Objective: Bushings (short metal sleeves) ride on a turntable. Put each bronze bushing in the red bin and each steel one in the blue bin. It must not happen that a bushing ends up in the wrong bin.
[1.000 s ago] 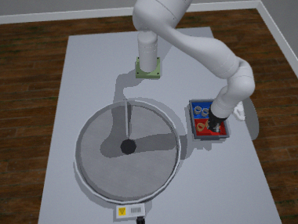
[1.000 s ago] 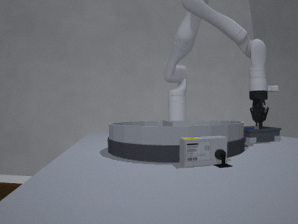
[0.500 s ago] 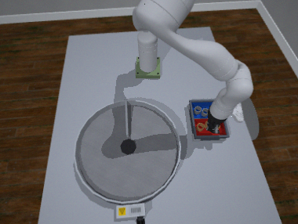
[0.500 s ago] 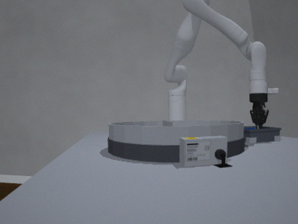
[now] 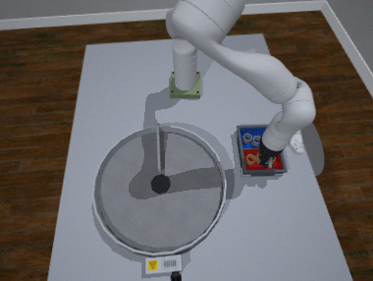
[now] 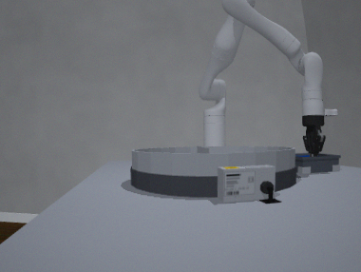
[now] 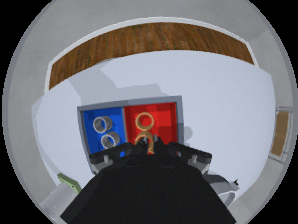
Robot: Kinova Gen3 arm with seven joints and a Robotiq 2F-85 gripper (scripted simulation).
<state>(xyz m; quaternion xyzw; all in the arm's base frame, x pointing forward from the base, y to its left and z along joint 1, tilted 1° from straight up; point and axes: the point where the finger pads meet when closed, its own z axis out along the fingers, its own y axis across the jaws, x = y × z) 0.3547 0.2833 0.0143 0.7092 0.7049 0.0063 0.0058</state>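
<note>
Now: hand 40 mm past the bin and 10 mm above it. Round my hand: round grey turntable: 110 mm ahead, 350 mm to the right, 20 mm above.
</note>
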